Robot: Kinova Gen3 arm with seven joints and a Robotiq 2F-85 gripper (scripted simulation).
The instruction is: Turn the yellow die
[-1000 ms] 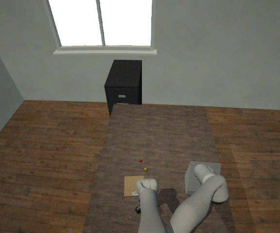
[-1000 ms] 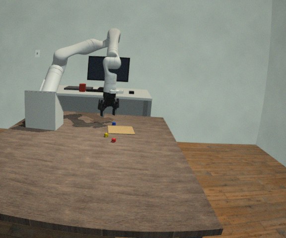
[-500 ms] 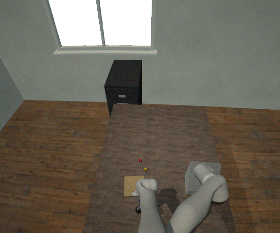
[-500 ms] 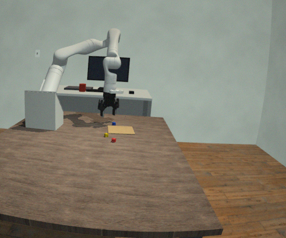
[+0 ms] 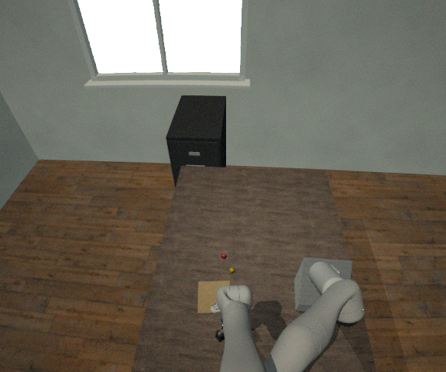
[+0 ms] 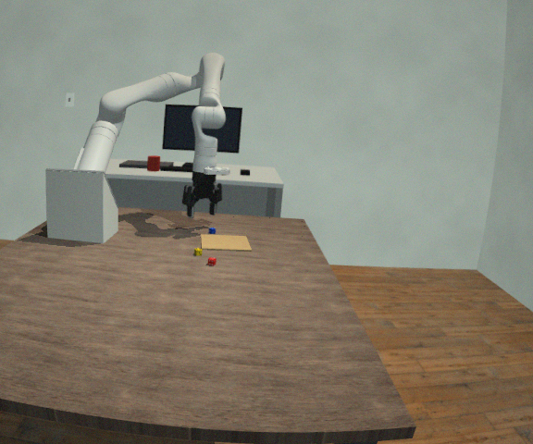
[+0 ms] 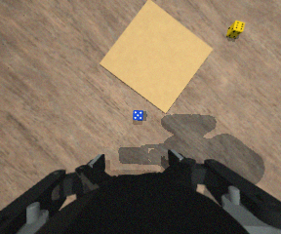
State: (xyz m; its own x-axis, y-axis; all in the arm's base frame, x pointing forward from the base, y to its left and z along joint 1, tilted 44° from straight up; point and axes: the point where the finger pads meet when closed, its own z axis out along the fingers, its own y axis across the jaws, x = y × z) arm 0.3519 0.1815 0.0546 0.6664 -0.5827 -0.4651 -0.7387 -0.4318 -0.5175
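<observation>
The yellow die is 270 mm to the right of my hand and 40 mm below it. Also, from my hand: red die: 340 mm to the right, 40 mm below, 40 mm ahead; then blue die: 50 mm to the right, 40 mm below, 40 mm ahead; then tan mat: 150 mm to the right, 70 mm ahead, 40 mm below.
</observation>
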